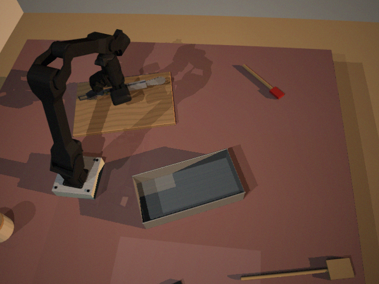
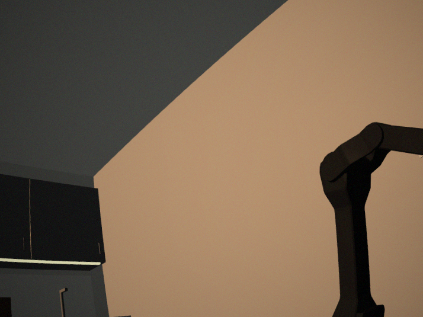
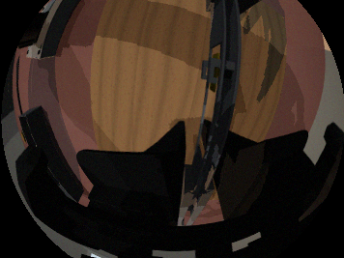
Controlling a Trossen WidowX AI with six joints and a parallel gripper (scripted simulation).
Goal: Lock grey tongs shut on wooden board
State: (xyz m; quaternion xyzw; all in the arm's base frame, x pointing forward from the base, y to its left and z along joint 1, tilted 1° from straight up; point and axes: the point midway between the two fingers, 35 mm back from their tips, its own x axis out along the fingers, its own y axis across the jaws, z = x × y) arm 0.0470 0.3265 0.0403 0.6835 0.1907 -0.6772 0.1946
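Now: gripper tip 4 cm above the wooden board. From my gripper tip the other things lie so: wooden cup 52 cm to the right, 24 cm behind, 1 cm below; then roasting tin 30 cm ahead, 29 cm to the right, 2 cm below; then red-headed spatula 50 cm ahead, 17 cm to the left, 4 cm below.
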